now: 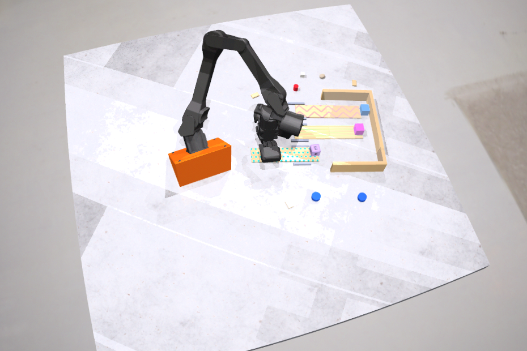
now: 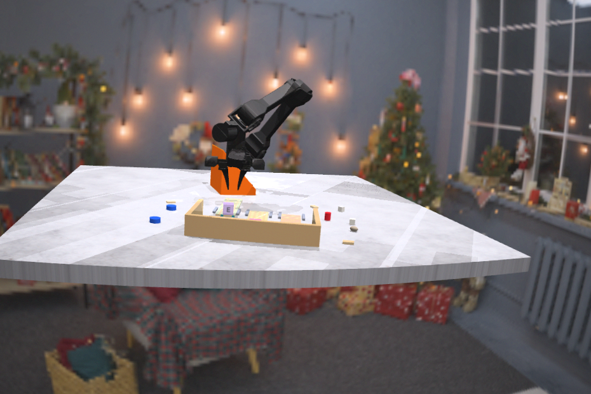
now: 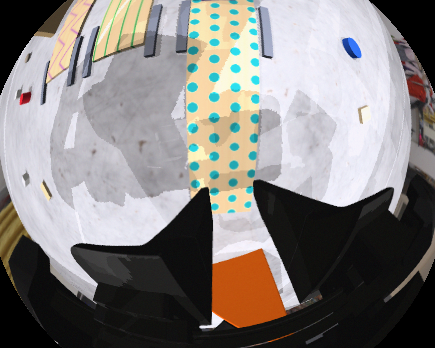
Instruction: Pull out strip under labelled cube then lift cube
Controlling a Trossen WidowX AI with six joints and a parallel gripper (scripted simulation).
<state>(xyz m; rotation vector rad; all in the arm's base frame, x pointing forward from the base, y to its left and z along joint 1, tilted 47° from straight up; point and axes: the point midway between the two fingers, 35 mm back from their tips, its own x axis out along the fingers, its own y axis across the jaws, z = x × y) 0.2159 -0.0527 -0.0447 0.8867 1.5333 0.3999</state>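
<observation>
Right now my gripper tip is 160 mm short of the labelled cube, 60 mm to the left of it and 20 mm above it.
</observation>
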